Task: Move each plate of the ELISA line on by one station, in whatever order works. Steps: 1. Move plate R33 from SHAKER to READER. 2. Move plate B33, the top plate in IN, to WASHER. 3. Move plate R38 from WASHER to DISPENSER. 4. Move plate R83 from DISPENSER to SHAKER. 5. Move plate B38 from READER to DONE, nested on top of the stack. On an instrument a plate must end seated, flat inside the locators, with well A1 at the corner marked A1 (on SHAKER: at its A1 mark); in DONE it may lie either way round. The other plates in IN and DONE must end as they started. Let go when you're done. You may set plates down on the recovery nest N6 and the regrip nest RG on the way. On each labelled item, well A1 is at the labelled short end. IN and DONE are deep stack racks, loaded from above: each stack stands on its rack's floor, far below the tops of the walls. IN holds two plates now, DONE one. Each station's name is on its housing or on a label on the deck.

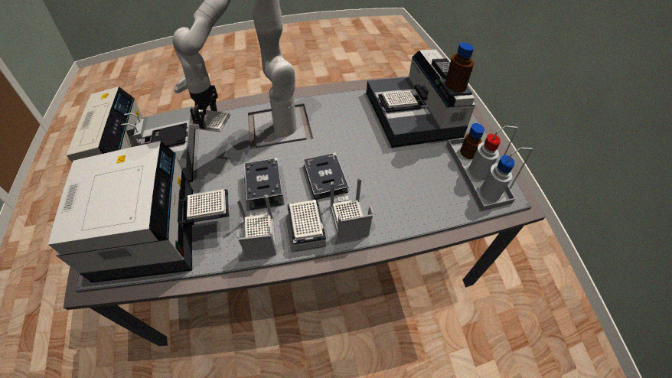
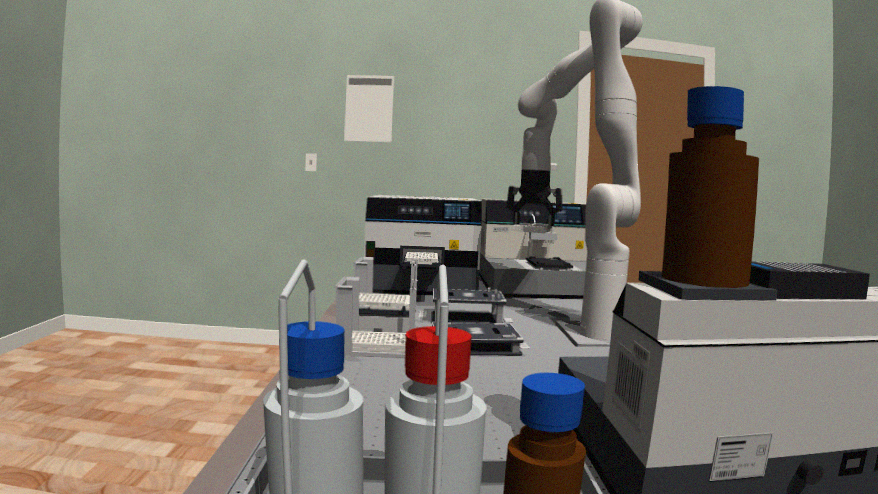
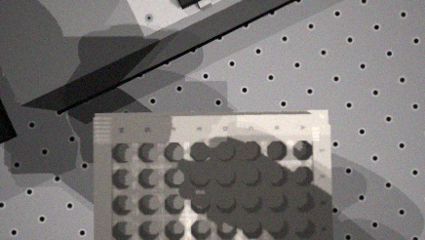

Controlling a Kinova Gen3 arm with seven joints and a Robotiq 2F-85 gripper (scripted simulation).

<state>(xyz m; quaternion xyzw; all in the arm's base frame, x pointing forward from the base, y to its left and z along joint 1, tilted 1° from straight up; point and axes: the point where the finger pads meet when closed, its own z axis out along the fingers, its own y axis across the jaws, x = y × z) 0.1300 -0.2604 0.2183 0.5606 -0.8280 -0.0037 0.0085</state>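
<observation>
The washer nest is 9 cm behind my hand, 21 cm to the right of it and 13 cm below it. The rest, counted from my hand: washer head (8 cm behind, 31 cm to the right, 5 cm below); regrip nest RG (17 cm ahead, 16 cm to the left, 16 cm below); dark reader tray (29 cm ahead, 2 cm to the right, 11 cm below).
</observation>
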